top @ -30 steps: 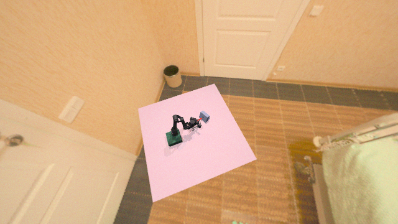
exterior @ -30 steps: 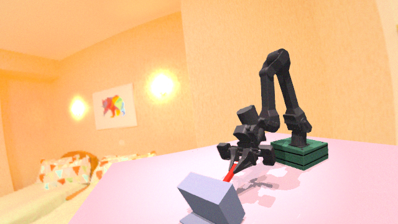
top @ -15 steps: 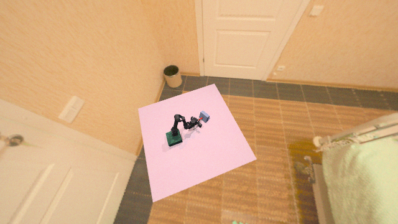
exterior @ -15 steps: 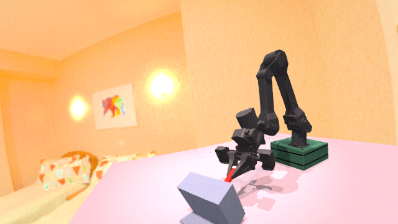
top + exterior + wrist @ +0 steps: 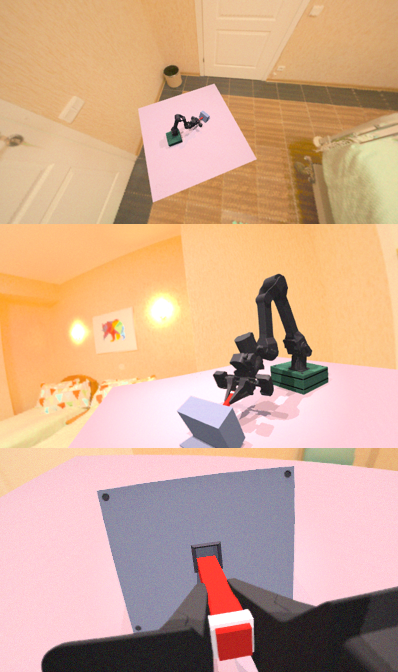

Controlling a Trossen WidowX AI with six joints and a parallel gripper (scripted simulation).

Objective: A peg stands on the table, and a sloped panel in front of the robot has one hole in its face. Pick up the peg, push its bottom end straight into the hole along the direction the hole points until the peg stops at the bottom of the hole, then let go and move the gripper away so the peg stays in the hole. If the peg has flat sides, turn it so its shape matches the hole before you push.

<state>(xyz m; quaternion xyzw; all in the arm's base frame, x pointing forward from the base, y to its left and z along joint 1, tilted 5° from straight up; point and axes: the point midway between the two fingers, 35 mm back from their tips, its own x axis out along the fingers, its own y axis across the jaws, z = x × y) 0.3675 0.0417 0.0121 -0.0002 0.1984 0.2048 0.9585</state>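
Now: gripper tip 20 mm past the red square peg and 10 mm to the left of it. The rest, counted from my gripper tip: grey-blue sloped panel 70 mm ahead, 30 mm to the left, 30 mm below.
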